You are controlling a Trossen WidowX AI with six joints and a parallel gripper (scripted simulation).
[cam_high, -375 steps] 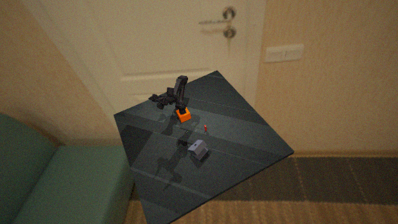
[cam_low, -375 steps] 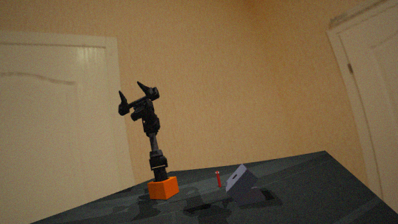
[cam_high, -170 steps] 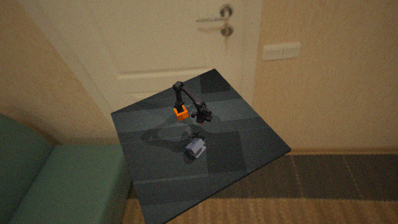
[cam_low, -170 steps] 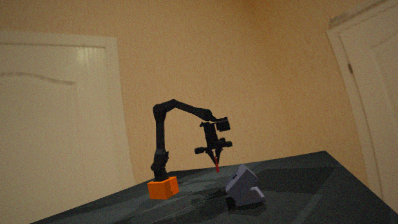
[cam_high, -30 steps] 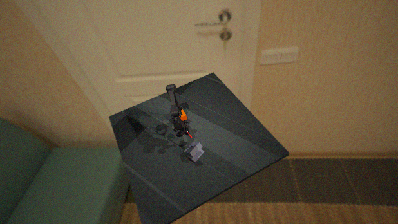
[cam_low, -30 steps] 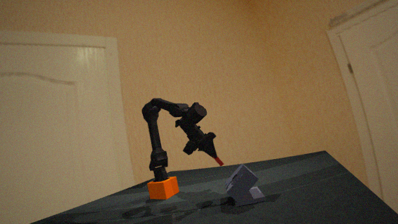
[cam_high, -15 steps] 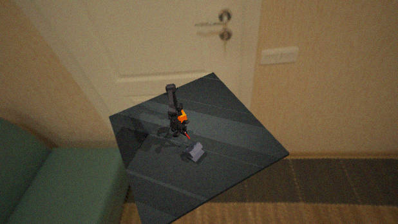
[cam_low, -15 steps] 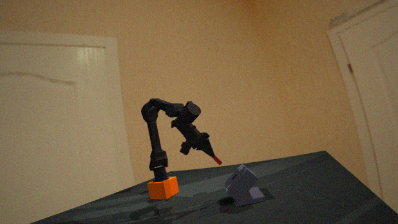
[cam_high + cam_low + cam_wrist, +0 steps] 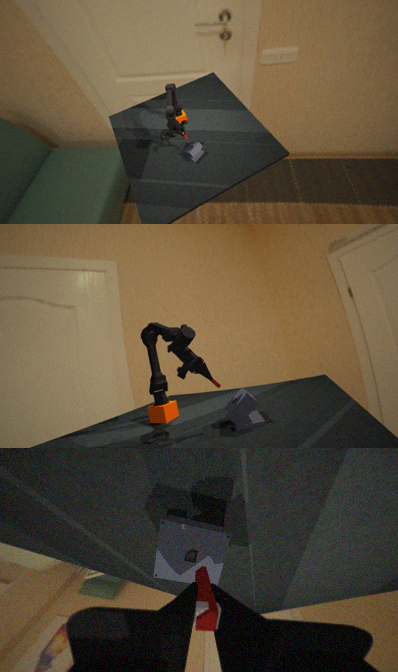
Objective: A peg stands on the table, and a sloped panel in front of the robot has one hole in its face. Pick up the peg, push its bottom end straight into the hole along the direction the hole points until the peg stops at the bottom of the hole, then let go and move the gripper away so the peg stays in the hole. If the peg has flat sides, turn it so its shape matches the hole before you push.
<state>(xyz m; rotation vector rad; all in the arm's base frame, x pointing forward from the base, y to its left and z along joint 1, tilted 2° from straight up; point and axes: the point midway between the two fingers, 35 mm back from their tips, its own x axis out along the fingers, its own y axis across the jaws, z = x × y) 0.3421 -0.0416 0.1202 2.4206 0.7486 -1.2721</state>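
Now: gripper tip 120 mm above the grey sloped panel, 80 mm short of it and 30 mm to the right of it. From my gripper tip the other things lie so: red peg (10 mm behind, 10 mm above).
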